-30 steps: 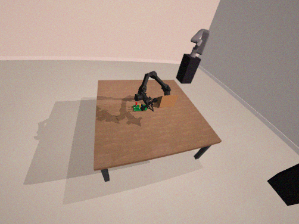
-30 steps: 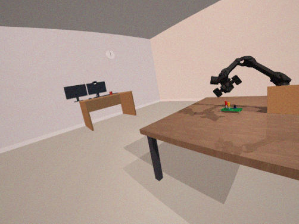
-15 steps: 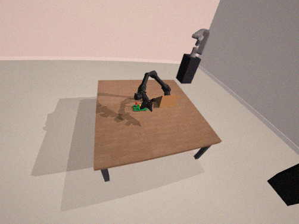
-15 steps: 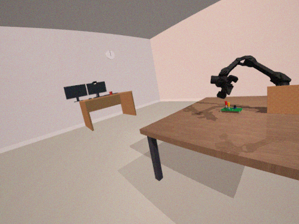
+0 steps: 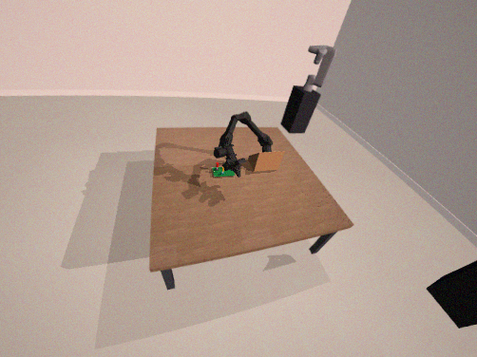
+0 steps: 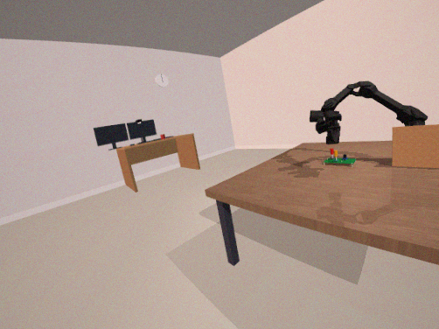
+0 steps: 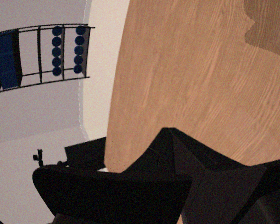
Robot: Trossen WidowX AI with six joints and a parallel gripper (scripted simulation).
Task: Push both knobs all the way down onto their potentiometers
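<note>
Now: gripper tip 200 mm to the left of the yellow knob, 100 mm above it and 40 mm short of it. Round my gripper tip: red knob: 250 mm to the right, 100 mm below, 80 mm ahead.
</note>
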